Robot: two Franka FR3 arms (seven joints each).
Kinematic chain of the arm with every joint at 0, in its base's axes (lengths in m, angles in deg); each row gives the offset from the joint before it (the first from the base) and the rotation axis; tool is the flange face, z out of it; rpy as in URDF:
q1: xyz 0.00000 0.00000 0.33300 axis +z
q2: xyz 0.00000 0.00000 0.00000 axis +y
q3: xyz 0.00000 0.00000 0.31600 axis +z
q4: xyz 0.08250 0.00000 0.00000 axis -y
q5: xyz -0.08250 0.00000 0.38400 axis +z
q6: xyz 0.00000 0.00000 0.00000 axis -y
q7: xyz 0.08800 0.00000 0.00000 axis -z
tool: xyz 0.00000 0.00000 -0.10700 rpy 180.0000 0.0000 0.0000
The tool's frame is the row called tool.
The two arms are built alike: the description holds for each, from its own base.
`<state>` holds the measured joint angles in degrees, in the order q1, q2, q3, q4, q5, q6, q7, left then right.
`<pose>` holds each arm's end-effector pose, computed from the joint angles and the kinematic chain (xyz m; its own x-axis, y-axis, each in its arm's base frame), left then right.
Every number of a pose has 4 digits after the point.
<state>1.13 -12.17 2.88 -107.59 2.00 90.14 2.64 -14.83 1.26 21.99 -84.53 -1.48 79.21 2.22</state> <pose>0.4804 0.0396 0.5904 0.9954 0.0214 -0.0933 0.0197 -0.9996 -0.0199 0.5375 0.0617 0.6421 0.9903 0.0814 -0.1122 0.0843 -0.9962 0.0219</pose>
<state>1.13 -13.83 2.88 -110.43 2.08 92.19 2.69 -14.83 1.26 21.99 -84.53 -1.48 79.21 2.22</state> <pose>0.4735 0.0393 0.5838 0.9968 0.0191 -0.0782 0.0175 -0.9996 -0.0204 0.5375 0.0617 0.6421 0.9903 0.0814 -0.1122 0.0843 -0.9962 0.0219</pose>
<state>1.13 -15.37 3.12 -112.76 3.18 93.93 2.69 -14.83 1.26 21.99 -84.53 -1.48 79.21 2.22</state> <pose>0.4668 0.0430 0.5797 0.9978 0.0205 -0.0626 0.0182 -0.9991 -0.0377 0.5375 0.0617 0.6421 0.9903 0.0814 -0.1122 0.0843 -0.9962 0.0219</pose>
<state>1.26 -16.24 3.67 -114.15 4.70 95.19 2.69 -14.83 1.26 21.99 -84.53 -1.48 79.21 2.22</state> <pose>0.4629 0.0512 0.5772 0.9983 0.0283 -0.0511 0.0251 -0.9978 -0.0610 0.5375 0.0617 0.6421 0.9903 0.0814 -0.1122 0.0843 -0.9962 0.0219</pose>
